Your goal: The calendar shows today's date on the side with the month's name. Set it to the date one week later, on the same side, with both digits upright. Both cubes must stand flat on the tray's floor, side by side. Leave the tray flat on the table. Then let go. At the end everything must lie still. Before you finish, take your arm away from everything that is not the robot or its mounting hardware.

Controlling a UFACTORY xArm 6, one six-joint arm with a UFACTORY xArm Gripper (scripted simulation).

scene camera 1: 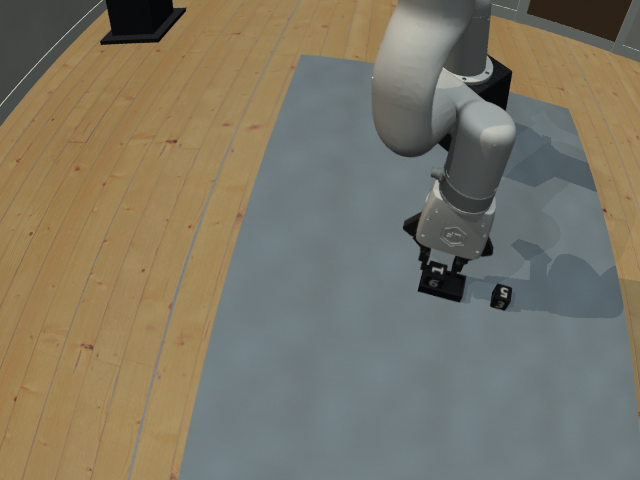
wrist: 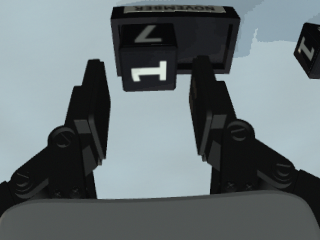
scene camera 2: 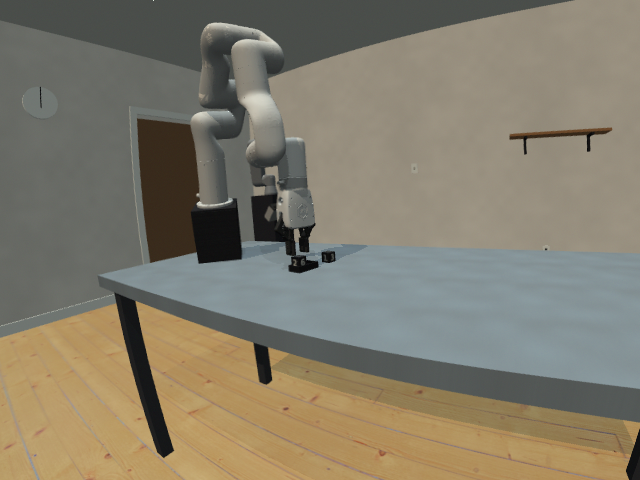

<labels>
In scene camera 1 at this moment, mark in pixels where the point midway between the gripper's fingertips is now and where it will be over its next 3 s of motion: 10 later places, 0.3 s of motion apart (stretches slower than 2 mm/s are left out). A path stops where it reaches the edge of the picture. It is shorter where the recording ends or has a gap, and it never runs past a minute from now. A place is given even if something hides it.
The gripper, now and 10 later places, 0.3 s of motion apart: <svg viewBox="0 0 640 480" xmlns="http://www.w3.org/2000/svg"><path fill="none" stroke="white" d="M438 266L438 267L438 268L436 272L435 275L434 276L434 277L434 277L435 274L439 265L443 254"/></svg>
</labels>
